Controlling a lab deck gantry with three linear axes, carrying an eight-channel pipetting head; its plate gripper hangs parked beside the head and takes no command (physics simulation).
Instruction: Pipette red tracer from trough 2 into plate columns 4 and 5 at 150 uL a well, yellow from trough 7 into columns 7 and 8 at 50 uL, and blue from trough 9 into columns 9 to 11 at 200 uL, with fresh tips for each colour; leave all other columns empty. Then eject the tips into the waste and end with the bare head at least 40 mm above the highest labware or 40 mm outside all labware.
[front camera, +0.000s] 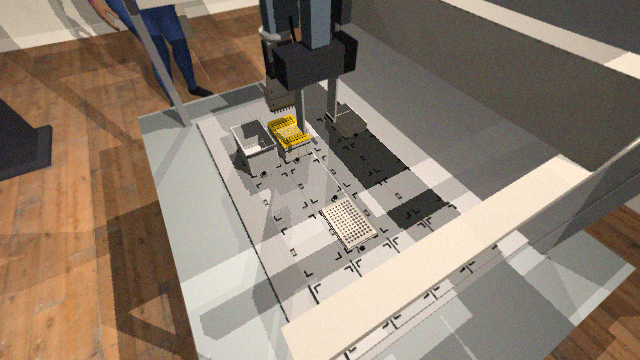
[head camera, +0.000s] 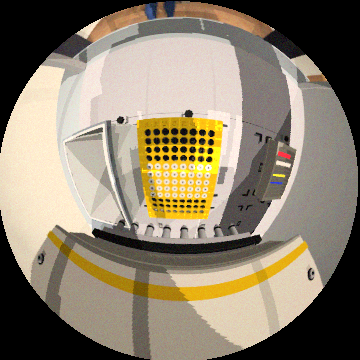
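The pipetting head (front camera: 280, 95) is at the back of the deck, behind the yellow tip rack (front camera: 288, 132) (head camera: 182, 172). Its grey nozzles (head camera: 184, 232) look bare in the head view. The rack has a middle block of white tips, with dark empty holes on both sides. The trough block (front camera: 350, 122) (head camera: 272, 182) shows red, white, yellow and blue strips. The white well plate (front camera: 348, 222) lies nearer the front; no colour is discernible in its wells. The open waste bin (front camera: 262, 163) (head camera: 85, 175) stands beside the rack. My plate gripper (front camera: 316, 126) hangs with its fingers apart, open and empty.
The gantry's dark gripper body (front camera: 310, 62) hangs above the rack and trough area. A pale front beam (front camera: 430, 245) crosses the near side of the deck. A slanted grey post (front camera: 160, 65) stands at the back left. A person's blue-clad legs (front camera: 175, 45) show behind the deck.
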